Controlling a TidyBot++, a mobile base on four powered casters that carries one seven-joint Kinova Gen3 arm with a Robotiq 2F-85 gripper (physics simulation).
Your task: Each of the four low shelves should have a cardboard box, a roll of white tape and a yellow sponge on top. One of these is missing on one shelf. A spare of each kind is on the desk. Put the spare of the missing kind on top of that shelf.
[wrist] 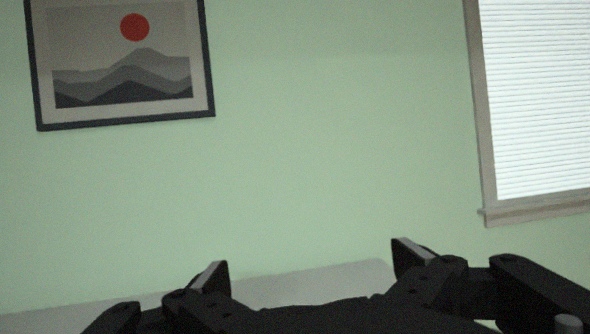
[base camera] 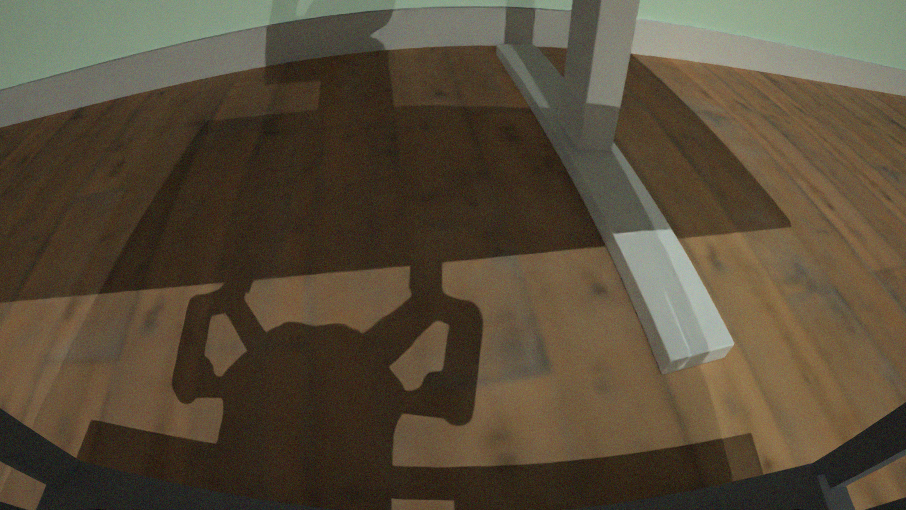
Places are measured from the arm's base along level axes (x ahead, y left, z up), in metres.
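Pixels of known places: gripper, fingertip midpoint: (wrist: 311, 267).
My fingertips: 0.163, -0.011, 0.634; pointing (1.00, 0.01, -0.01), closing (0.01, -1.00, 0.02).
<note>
Ahead of a thing's pixels: the offset from my fingertips to its top centre, as dx, dy, dz. "spot": to the spot under its first point. Level surfaces: height alone.
My gripper (wrist: 311, 267) is open, with no object between its fingers. Part of the light grey desk top {dz -0.311} (wrist: 310, 284) shows behind and between the fingers at the bottom of the wrist view. In the base view the desk's white leg {spot: +0.439, -0.168, -0.904} (base camera: 602, 82) rises at the upper right of centre from a long foot (base camera: 675, 285) that points toward the base. The rest of the desk top is hidden behind the gripper or out of view. The cardboard box, the white tape, the yellow sponge and the low shelves do not show in either view.
A green wall (wrist: 320, 150) with a framed mountain picture (wrist: 120, 112) and a window with blinds {spot: +1.012, -0.995, +0.195} (wrist: 540, 100) stands behind the desk. A pale baseboard (base camera: 329, 31) runs behind the foot. Shadows of the desk and the arm lie on the wooden floor {dz -1.031} (base camera: 507, 316).
</note>
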